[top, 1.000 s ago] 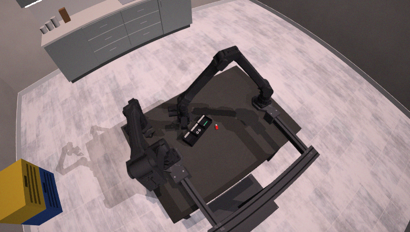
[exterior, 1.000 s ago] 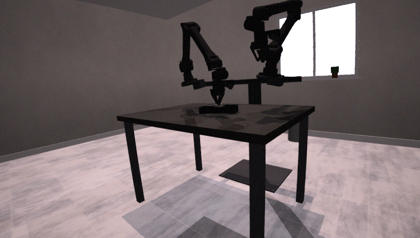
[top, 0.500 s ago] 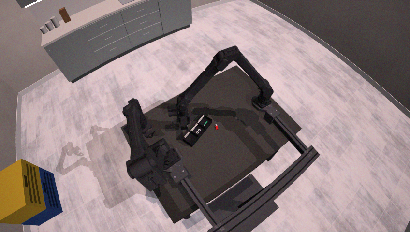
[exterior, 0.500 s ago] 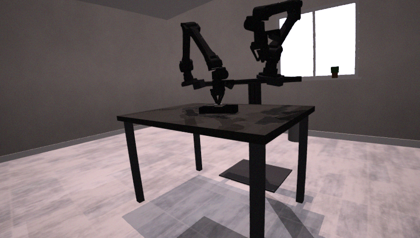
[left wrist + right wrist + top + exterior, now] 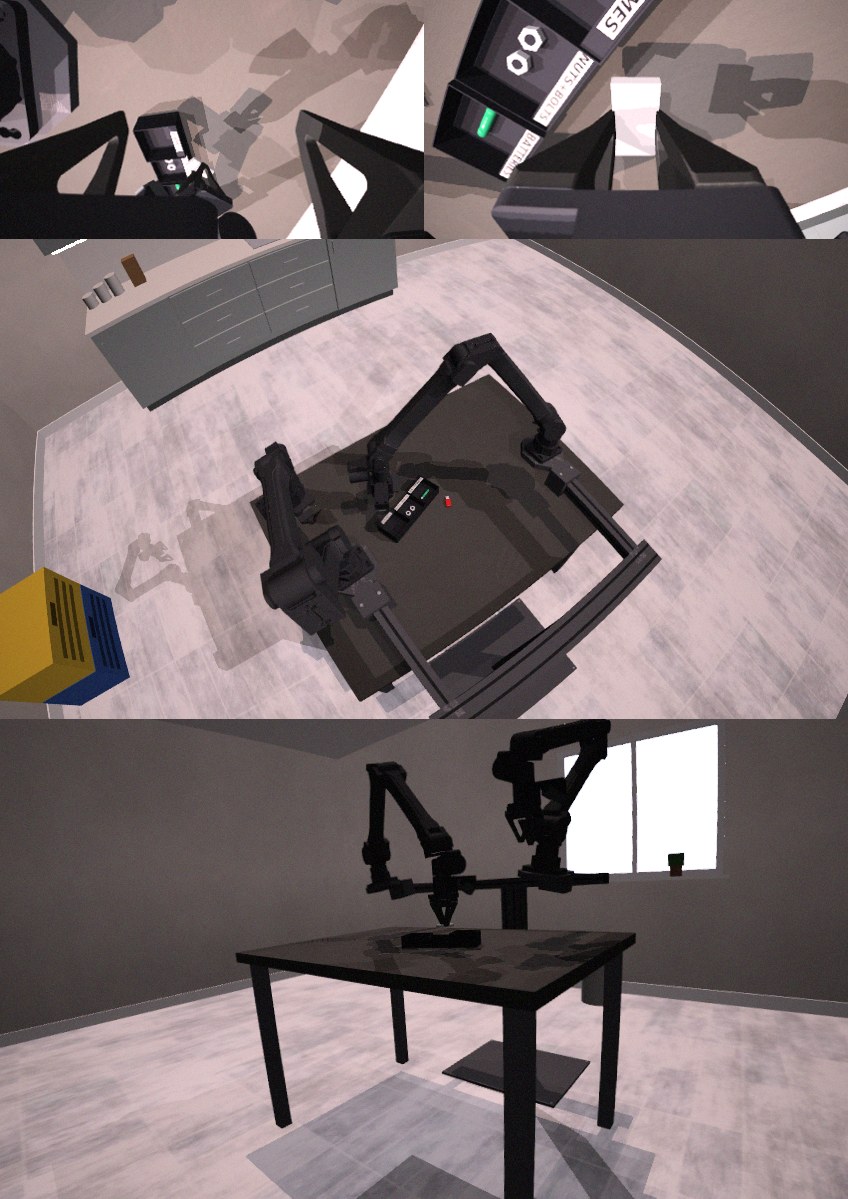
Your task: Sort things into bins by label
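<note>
Now: the black labelled bin 60 mm to the right of my right hand, 60 mm below it and 50 mm behind it. Round my right hand: red usb stick 200 mm to the right, 100 mm behind, 80 mm below; then green battery 140 mm to the right, 70 mm below, 30 mm behind; then white card 10 mm below.
</note>
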